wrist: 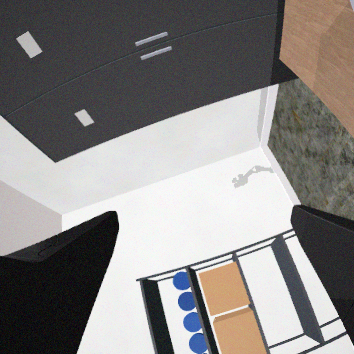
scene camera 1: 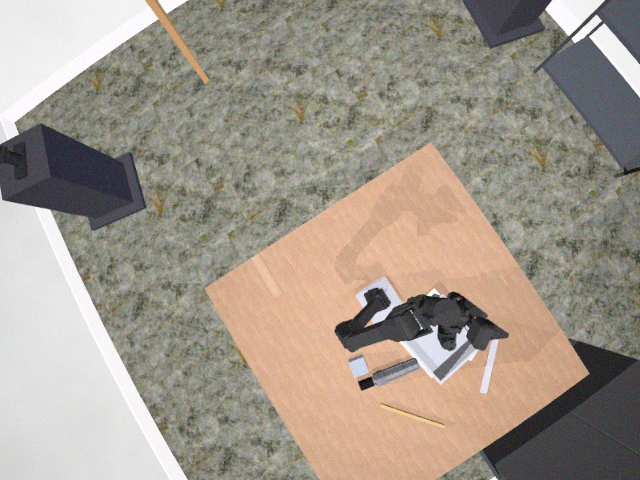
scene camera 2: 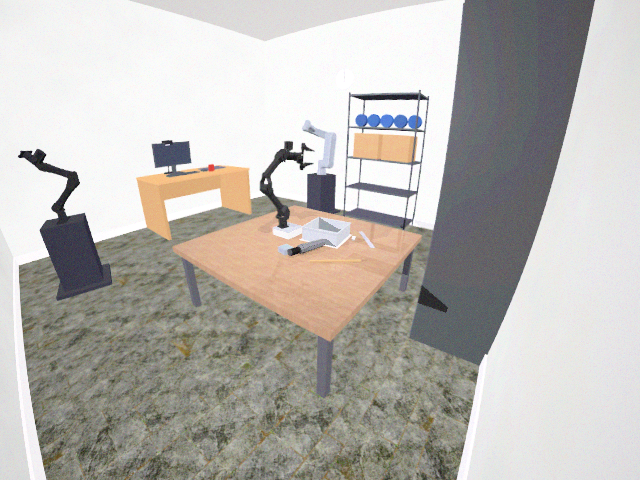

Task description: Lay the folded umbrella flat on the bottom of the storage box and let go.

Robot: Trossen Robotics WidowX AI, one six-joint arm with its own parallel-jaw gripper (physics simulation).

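Places are measured from the arm's base along level axes (x back, y right, z up), in metres.
Pixels of known places: gripper, fingertip midpoint: (wrist: 206, 217) (scene camera 1: 497, 325) (scene camera 2: 314, 157); arm's base at its link origin: (scene camera 1: 373, 297) (scene camera 2: 283, 226).
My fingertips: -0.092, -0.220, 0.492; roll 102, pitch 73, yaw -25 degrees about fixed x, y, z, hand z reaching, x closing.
For each thing: its middle in the pictures, then the offset to it from my fingertips, as dx, dy, dz.
- folded umbrella at the middle of its body: (scene camera 1: 388, 374) (scene camera 2: 307, 247) -0.250, +0.275, -0.520
- white-grey storage box at the middle of its body: (scene camera 1: 437, 336) (scene camera 2: 326, 231) -0.163, +0.020, -0.500
- pale blue block at the middle of its body: (scene camera 1: 358, 366) (scene camera 2: 285, 249) -0.173, +0.387, -0.530
- thin yellow stick at the middle of its body: (scene camera 1: 412, 415) (scene camera 2: 335, 261) -0.469, +0.242, -0.542
- white strip at the middle of its body: (scene camera 1: 490, 360) (scene camera 2: 366, 239) -0.370, -0.178, -0.547
The folded umbrella (scene camera 1: 397, 372) (scene camera 2: 313, 246), grey with a black handle, lies on the table alongside the storage box, outside it. Its far end is close to the box wall. The white-grey storage box (scene camera 1: 440, 379) (scene camera 2: 339, 238) stands open-topped on the table. In scene camera 1 the arm hides part of the box. My gripper (scene camera 1: 496, 325) (scene camera 2: 311, 157) (wrist: 206, 217) is open and empty, high above the table. It points sideways, with its fingers wide apart in the wrist view. The umbrella and the box do not show in the wrist view.
A pale blue block (scene camera 1: 358, 366) (scene camera 2: 284, 250) lies beside the umbrella's handle. A thin yellow stick (scene camera 1: 412, 415) (scene camera 2: 336, 260) lies in front of the umbrella. A white strip (scene camera 1: 489, 365) (scene camera 2: 367, 239) lies beyond the box. A dark cabinet (scene camera 1: 578, 434) (wrist: 150, 75) stands beside the table.
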